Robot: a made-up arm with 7 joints. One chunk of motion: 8 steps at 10 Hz.
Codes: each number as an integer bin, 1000 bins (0 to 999) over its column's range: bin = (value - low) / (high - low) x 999, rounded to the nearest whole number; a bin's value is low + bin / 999 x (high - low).
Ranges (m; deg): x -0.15..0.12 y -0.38..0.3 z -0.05..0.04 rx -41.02..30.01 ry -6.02..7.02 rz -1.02..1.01
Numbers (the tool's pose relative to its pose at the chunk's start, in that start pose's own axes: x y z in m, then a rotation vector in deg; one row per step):
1: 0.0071 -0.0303 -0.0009 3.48 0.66 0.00
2: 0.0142 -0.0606 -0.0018 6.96 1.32 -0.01
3: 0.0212 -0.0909 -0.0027 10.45 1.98 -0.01
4: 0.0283 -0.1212 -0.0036 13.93 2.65 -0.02
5: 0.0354 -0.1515 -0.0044 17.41 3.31 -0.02
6: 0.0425 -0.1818 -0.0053 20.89 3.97 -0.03
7: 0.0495 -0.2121 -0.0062 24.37 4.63 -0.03
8: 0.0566 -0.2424 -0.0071 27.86 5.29 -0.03
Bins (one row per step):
1: 581 514 545 626 512 502
2: 608 469 535 675 562 497
3: 633 425 525 724 613 497
4: 660 380 515 773 664 492
5: 686 336 506 822 715 492
6: 712 291 496 871 765 487
7: 738 247 486 920 816 487
8: 764 202 476 969 866 487

